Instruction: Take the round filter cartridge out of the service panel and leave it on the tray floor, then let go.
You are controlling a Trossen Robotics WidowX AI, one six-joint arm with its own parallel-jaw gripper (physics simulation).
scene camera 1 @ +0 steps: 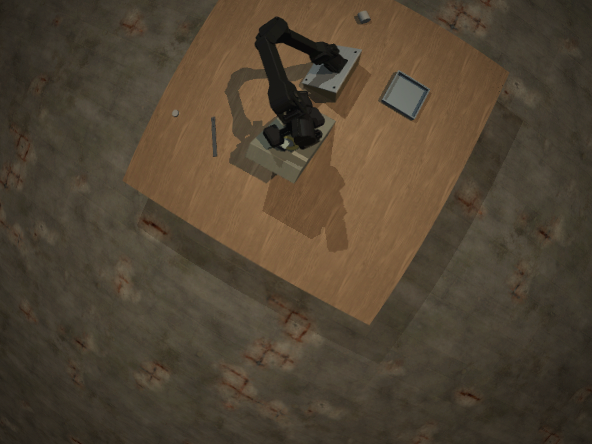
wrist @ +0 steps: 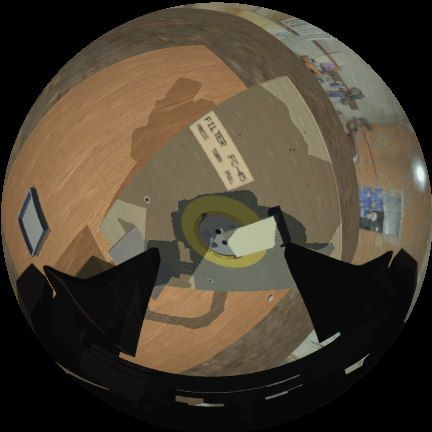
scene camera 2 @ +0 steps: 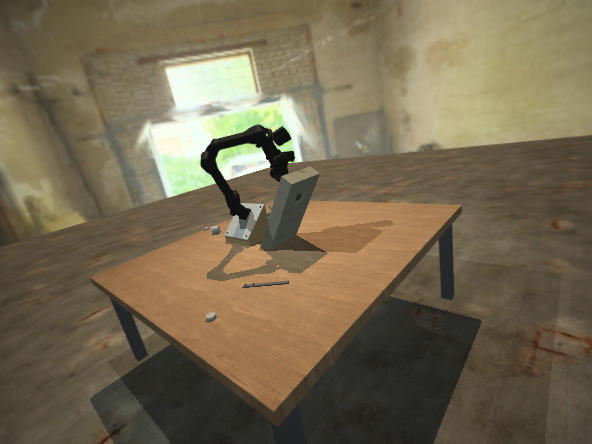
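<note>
The service panel (scene camera 1: 277,165) (scene camera 2: 295,212) (wrist: 260,135) is a grey-green slanted block with a "FILTER FC-45" label. In the wrist view, the round filter cartridge (wrist: 212,226) sits inside a yellow ring (wrist: 192,215) on the panel face. A pale raised bar (wrist: 254,236) with a dark end lies across part of it. My gripper (wrist: 223,253) is open and empty, with its fingertips wide apart on either side of the bar's lower region. In scene camera 2 the panel hides the cartridge. The tray (scene camera 1: 406,95) (wrist: 34,225) is shallow, blue-rimmed and empty.
The arm's slanted grey base (scene camera 1: 350,62) (scene camera 2: 232,232) stands beside the panel. A dark rod (scene camera 1: 214,136) (scene camera 2: 266,284), a small white disc (scene camera 1: 175,113) (scene camera 2: 210,317) and a grey cylinder (scene camera 1: 363,17) (scene camera 2: 215,230) lie on the table. A grey plate (wrist: 127,246) juts from the panel.
</note>
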